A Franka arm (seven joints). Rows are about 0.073 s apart.
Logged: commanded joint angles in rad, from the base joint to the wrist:
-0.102, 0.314, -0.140, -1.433, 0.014, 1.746, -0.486
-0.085, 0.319, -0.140, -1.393, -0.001, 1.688, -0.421
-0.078, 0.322, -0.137, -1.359, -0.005, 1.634, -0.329
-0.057, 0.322, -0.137, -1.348, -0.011, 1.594, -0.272
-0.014, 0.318, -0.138, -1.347, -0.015, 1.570, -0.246
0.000, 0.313, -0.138, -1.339, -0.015, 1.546, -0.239
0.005, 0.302, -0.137, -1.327, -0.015, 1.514, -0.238
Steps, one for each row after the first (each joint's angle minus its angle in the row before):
0.017, 0.005, 0.000, 0.040, -0.015, -0.058, 0.065
0.007, 0.003, 0.003, 0.034, -0.004, -0.054, 0.092
0.021, 0.000, 0.000, 0.011, -0.006, -0.040, 0.057
0.043, -0.004, -0.001, 0.001, -0.004, -0.024, 0.026
0.014, -0.005, 0.000, 0.008, 0.000, -0.024, 0.007
0.005, -0.011, 0.001, 0.012, 0.000, -0.032, 0.001

